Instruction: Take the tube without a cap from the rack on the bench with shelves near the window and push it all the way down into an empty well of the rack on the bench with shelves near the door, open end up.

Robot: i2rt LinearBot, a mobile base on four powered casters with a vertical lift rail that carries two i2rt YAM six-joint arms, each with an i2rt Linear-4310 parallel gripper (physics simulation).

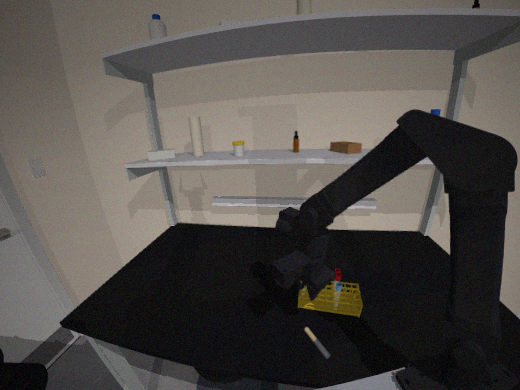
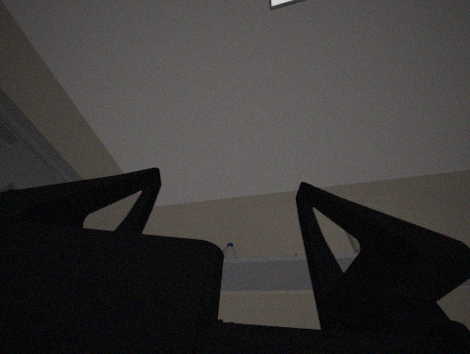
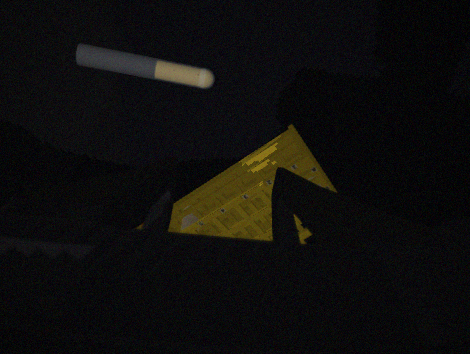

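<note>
The uncapped tube (image 1: pixel 317 343) (image 3: pixel 145 66) lies on its side on the black bench top (image 1: pixel 165 295), in front of the yellow rack (image 1: pixel 357 302) (image 3: pixel 240 187). Its rounded end is cream and the rest looks grey. The rack holds a tube with a red cap (image 1: pixel 338 274) and one with a blue cap (image 1: pixel 339 287). My right gripper (image 1: pixel 311 292) (image 3: pixel 226 176) is partly open and empty, at the left part of the rack, apart from the tube. My left gripper (image 2: pixel 229 183) is wide open and empty, facing the ceiling and upper shelf. Which bench this is, I cannot tell.
Above the back of the bench, a lower shelf (image 1: pixel 270 158) carries a white box (image 1: pixel 161 155), a cream cylinder (image 1: pixel 196 136), a yellow-lidded jar (image 1: pixel 238 149), an amber bottle (image 1: pixel 296 143) and a brown box (image 1: pixel 346 147). An upper shelf (image 1: pixel 300 37) overhangs it. The right arm (image 1: pixel 477 240) rises at the right.
</note>
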